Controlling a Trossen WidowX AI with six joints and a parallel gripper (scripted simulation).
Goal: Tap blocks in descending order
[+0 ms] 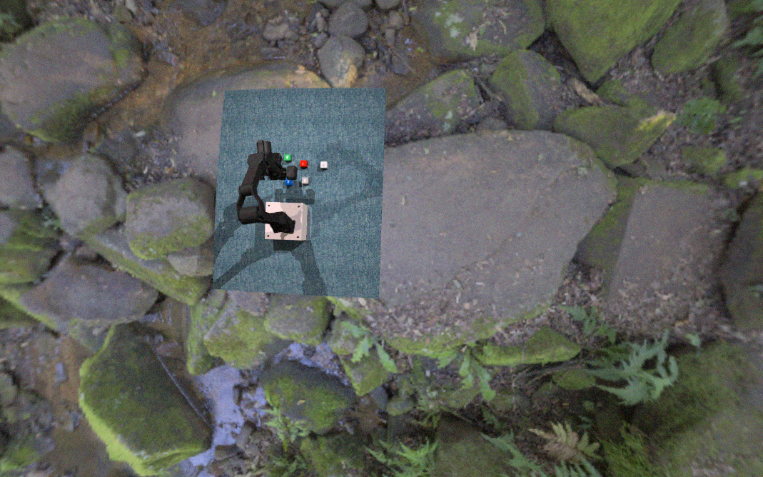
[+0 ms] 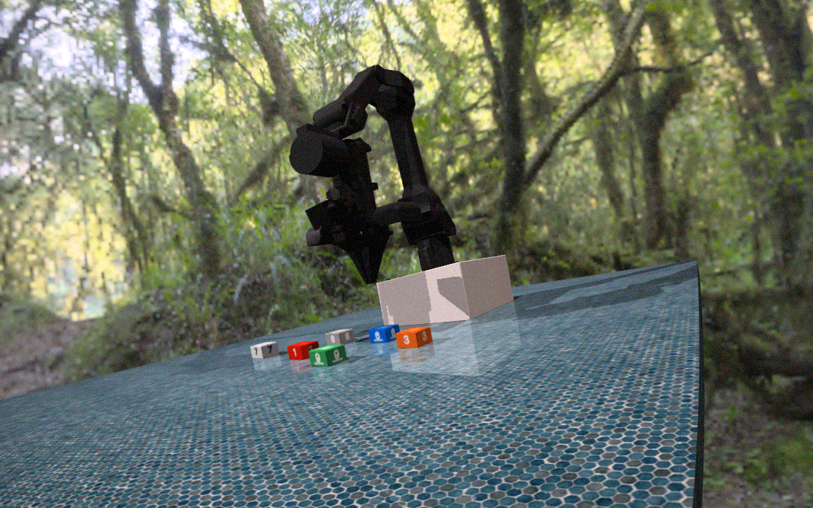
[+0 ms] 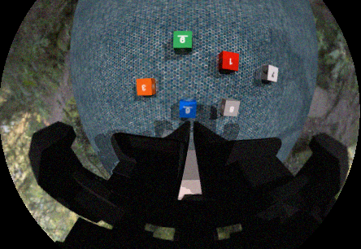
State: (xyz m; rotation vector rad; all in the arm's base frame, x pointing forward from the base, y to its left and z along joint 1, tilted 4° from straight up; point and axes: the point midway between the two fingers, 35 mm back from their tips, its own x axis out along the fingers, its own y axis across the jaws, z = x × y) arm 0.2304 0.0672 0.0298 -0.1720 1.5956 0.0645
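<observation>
Right now my gripper tip is 90 mm to the right of the orange block, 80 mm above it and 20 mm short of it. Round my gripper tip: blue block 80 mm below, 10 mm behind; red block 100 mm ahead, 80 mm below, 60 mm to the right; grey block 80 mm to the right, 80 mm below, 10 mm ahead.
</observation>
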